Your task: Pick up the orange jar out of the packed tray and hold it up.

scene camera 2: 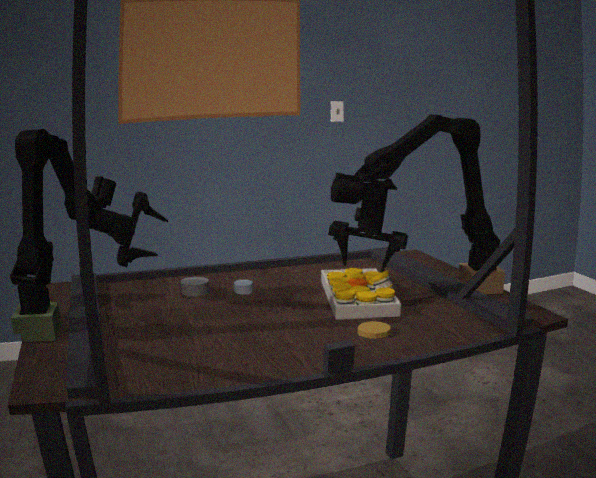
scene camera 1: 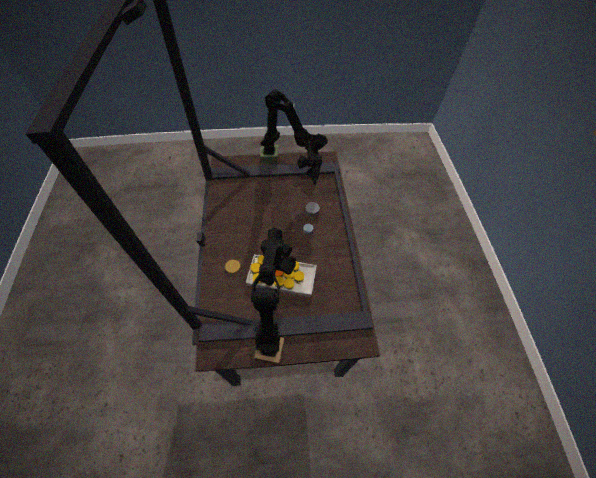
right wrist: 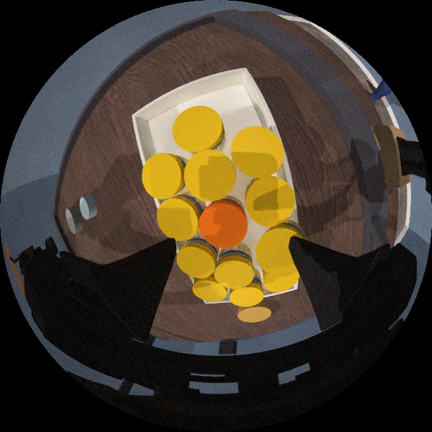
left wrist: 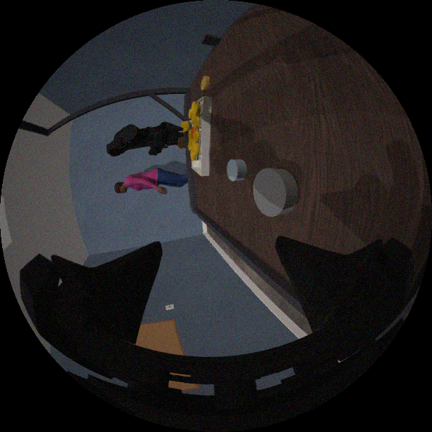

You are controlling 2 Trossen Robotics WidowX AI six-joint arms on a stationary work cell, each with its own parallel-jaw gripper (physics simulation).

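Places are measured from the left arm's base along level axes (x ahead, y left, z up), in millimetres.
Pixels of known places: left gripper, between the fingertips: (scene camera 2: 162, 238) (scene camera 1: 315, 181); right gripper, between the fingertips: (scene camera 2: 363, 269) (scene camera 1: 277, 270); left arm's base, origin of its link: (scene camera 2: 34, 309) (scene camera 1: 269, 150); right arm's base, origin of its link: (scene camera 1: 269, 347).
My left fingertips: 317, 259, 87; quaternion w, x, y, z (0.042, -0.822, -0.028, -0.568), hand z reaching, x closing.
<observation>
For each thing: its top centre in the pictures, then the offset to it from my left fingertips, as dx, dy, dz.
- orange jar, centre of its top: (scene camera 2: 357, 280) (scene camera 1: 278, 271) +459, -173, -97
- white tray, centre of its top: (scene camera 2: 357, 285) (scene camera 1: 281, 273) +465, -159, -113
- flat tan disc, centre of its top: (scene camera 2: 374, 327) (scene camera 1: 232, 266) +421, -393, -133
- small light-blue cylinder, centre of its top: (scene camera 2: 243, 282) (scene camera 1: 308, 227) +201, -34, -121
The orange jar (scene camera 1: 279, 273) (scene camera 2: 357, 282) (left wrist: 193, 132) (right wrist: 223, 224) stands in the white tray (scene camera 1: 308, 287) (scene camera 2: 367, 311) (left wrist: 204, 168) (right wrist: 190, 89), with yellow-lidded jars around it on all sides. My right gripper (scene camera 2: 364, 267) (right wrist: 235, 244) is open and empty, pointing down above the tray; in the right wrist view the orange lid lies between its fingertips, slightly above their line. In scene camera 1 the right arm hides part of the tray and some jars. My left gripper (scene camera 2: 162, 237) (left wrist: 219, 245) is open and empty, held above the far end of the table, away from the tray.
Several yellow jars (scene camera 2: 366, 296) (right wrist: 210, 175) crowd the orange one. A flat tan disc (scene camera 1: 232, 266) (scene camera 2: 374, 329) (right wrist: 254, 314) lies beside the tray. A small light-blue cylinder (scene camera 1: 308, 228) (scene camera 2: 243, 286) (left wrist: 236, 170) and a larger grey one (scene camera 1: 312, 207) (scene camera 2: 194, 286) (left wrist: 275, 192) stand nearer my left gripper.
</observation>
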